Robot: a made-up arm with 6 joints.
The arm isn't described. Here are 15 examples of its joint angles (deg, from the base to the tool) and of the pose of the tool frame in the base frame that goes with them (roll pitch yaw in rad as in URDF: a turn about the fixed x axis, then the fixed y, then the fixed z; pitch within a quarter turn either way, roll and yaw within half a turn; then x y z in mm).
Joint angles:
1: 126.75 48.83 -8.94 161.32 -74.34 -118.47
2: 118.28 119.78 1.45 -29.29 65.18 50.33
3: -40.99 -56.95 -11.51 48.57 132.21 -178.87
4: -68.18 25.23 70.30 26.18 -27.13 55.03
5: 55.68 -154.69 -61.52 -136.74 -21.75 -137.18
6: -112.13 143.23 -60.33 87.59 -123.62 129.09
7: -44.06 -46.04 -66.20 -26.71 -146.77 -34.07
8: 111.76 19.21 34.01 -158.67 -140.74 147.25
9: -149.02 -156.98 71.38 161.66 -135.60 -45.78
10: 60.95 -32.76 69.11 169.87 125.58 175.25
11: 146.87 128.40 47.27 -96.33 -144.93 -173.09
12: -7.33 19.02 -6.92 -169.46 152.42 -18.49
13: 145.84 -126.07 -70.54 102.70 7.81 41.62
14: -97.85 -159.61 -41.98 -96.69 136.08 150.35
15: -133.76 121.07 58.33 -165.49 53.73 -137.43
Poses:
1: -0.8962 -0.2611 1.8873 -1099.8 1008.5 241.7
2: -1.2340 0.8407 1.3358 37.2 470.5 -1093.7
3: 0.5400 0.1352 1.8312 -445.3 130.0 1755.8
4: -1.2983 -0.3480 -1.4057 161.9 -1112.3 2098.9
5: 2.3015 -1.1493 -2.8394 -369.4 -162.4 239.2
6: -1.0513 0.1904 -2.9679 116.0 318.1 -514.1
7: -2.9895 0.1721 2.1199 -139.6 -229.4 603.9
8: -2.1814 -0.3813 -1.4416 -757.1 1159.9 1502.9
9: -2.5541 -0.0928 -2.8238 1029.7 293.6 -1575.9
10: 0.0433 0.4167 1.2209 -675.6 -622.0 2191.5
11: -0.3906 -0.9587 -2.0381 -653.9 388.1 -1455.4
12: 0.4880 0.0216 3.0985 1263.6 128.1 874.8
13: -2.7001 -0.9271 2.7681 460.6 -390.5 578.2
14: 1.1315 0.6444 -2.7465 115.5 587.8 213.9
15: 2.6460 1.0830 1.2527 -739.5 -1182.6 -1226.2
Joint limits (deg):
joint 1: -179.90..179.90
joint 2: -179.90..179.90
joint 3: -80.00..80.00
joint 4: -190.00..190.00
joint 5: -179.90..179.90
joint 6: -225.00..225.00
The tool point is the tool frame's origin. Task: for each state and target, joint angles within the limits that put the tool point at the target. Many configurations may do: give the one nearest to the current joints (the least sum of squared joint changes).
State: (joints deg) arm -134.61 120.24 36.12 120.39 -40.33 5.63
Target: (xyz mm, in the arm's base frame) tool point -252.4 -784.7 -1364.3
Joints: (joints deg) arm -120.71 123.83 12.55 128.80 -40.33 5.63
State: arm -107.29 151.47 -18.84 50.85 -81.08 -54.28
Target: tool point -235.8 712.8 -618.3
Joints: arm -88.57 166.62 -37.14 42.00 -81.08 -54.28
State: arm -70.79 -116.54 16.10 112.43 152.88 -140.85
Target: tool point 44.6 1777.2 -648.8
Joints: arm -87.67 -138.81 29.54 113.47 152.88 -140.85
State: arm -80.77 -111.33 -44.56 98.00 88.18 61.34
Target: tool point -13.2 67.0 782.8
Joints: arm -78.90 -72.01 -79.89 89.99 88.18 61.34
